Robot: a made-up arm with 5 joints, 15 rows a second.
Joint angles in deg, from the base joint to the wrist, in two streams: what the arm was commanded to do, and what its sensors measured. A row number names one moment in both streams.
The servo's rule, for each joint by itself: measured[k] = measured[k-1] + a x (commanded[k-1-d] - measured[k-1]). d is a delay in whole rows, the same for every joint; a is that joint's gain. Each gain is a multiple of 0.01, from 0.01 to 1. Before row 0 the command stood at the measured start. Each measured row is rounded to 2 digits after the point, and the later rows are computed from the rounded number. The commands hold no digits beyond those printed.
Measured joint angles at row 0:
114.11, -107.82, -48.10, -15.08, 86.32
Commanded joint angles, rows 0 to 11:
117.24, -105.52, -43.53, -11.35, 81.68
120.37, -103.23, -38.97, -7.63, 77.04
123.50, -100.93, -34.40, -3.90, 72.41
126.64, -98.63, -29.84, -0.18, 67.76
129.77, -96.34, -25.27, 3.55, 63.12
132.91, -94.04, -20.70, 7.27, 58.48
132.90, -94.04, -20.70, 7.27, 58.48
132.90, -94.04, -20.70, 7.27, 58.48
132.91, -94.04, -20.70, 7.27, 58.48
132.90, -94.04, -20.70, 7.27, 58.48
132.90, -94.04, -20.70, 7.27, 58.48
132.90, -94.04, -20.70, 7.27, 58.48
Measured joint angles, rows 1 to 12:
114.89, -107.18, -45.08, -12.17, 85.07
116.26, -106.07, -41.05, -8.63, 82.90
118.07, -104.63, -36.66, -4.94, 80.07
120.21, -102.95, -32.16, -1.23, 76.75
122.60, -101.10, -27.61, 2.50, 73.07
125.18, -99.12, -23.05, 6.22, 69.13
127.11, -97.70, -21.50, 7.04, 66.25
128.56, -96.68, -20.97, 7.22, 64.15
129.65, -95.94, -20.79, 7.26, 62.62
130.46, -95.41, -20.73, 7.27, 61.50
131.07, -95.03, -20.71, 7.27, 60.68
131.53, -94.75, -20.70, 7.27, 60.09
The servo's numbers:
d 0
a 0.25 0.28 0.66 0.78 0.27

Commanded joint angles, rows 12 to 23:
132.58, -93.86, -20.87, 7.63, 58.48
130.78, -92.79, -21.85, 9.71, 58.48
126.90, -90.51, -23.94, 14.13, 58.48
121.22, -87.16, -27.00, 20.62, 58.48
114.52, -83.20, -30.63, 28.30, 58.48
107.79, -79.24, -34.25, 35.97, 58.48
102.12, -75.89, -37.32, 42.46, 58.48
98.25, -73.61, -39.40, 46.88, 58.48
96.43, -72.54, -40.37, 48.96, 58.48
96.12, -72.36, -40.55, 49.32, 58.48
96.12, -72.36, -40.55, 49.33, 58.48
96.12, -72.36, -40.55, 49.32, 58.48
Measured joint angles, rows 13 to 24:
131.79, -94.50, -20.81, 7.55, 59.66
131.54, -94.02, -21.50, 9.23, 59.34
130.38, -93.04, -23.11, 13.05, 59.11
128.09, -91.39, -25.68, 18.95, 58.94
124.70, -89.10, -28.95, 26.24, 58.82
120.47, -86.34, -32.45, 33.83, 58.73
115.88, -83.41, -35.66, 40.56, 58.66
111.47, -80.67, -38.13, 45.49, 58.61
107.71, -78.39, -39.61, 48.20, 58.57
104.81, -76.70, -40.23, 49.07, 58.55
102.64, -75.48, -40.44, 49.27, 58.53
101.01, -74.61, -40.51, 49.31, 58.52

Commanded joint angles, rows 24 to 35:
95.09, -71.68, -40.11, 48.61, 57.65
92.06, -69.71, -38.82, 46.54, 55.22
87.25, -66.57, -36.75, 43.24, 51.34
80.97, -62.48, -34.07, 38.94, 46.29
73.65, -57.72, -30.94, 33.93, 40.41
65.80, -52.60, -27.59, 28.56, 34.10
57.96, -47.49, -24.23, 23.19, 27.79
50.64, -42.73, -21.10, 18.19, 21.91
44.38, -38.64, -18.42, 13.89, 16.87
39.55, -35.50, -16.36, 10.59, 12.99
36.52, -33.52, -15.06, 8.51, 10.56
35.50, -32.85, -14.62, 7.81, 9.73
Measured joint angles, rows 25 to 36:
99.53, -73.79, -40.25, 48.76, 58.29
97.66, -72.65, -39.31, 47.03, 57.46
95.06, -70.95, -37.62, 44.07, 55.81
91.54, -68.58, -35.28, 40.07, 53.24
87.07, -65.54, -32.42, 35.28, 49.78
81.75, -61.92, -29.23, 30.04, 45.55
75.80, -57.88, -25.93, 24.70, 40.75
69.51, -53.64, -22.74, 19.62, 35.66
63.23, -49.44, -19.89, 15.15, 30.59
57.31, -45.54, -17.56, 11.59, 25.84
52.11, -42.17, -15.91, 9.19, 21.71
47.96, -39.56, -15.06, 8.11, 18.48

